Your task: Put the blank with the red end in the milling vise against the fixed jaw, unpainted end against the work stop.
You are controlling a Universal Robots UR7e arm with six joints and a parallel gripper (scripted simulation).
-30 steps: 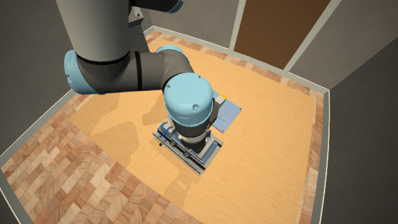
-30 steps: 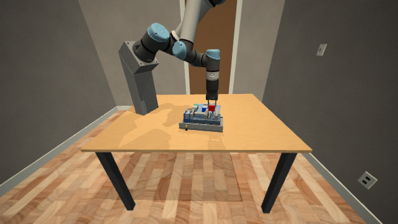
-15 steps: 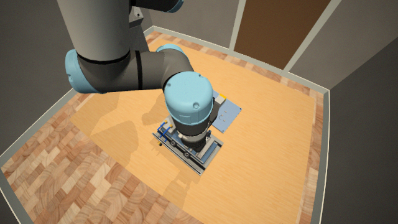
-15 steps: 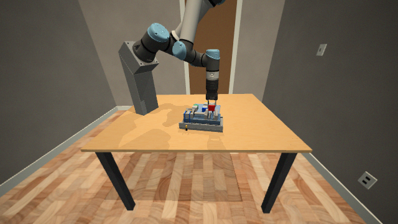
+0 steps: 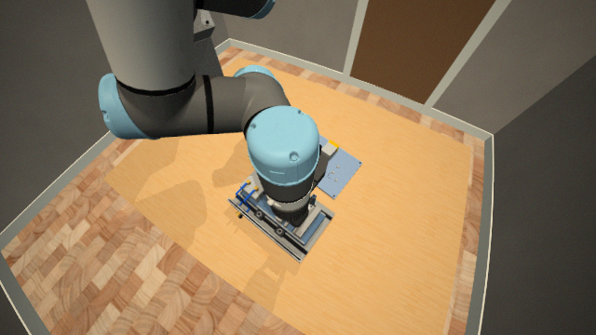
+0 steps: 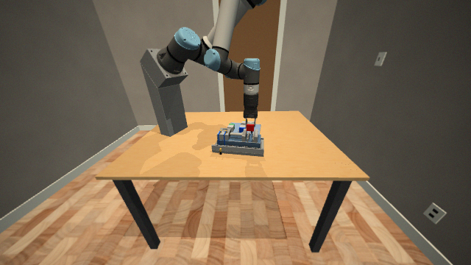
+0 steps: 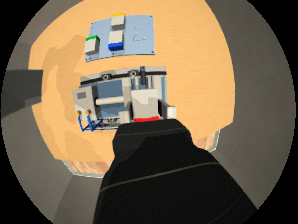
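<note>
Right now the fixed jaw is 80 mm below my hand, 30 mm ahead of it and 10 mm to the right of it. Also, from my hand: milling vise 120 mm below, 50 mm behind, 40 mm to the left; then red-ended blank 20 mm below; then work stop 70 mm below, 40 mm to the left, 30 mm ahead.
</note>
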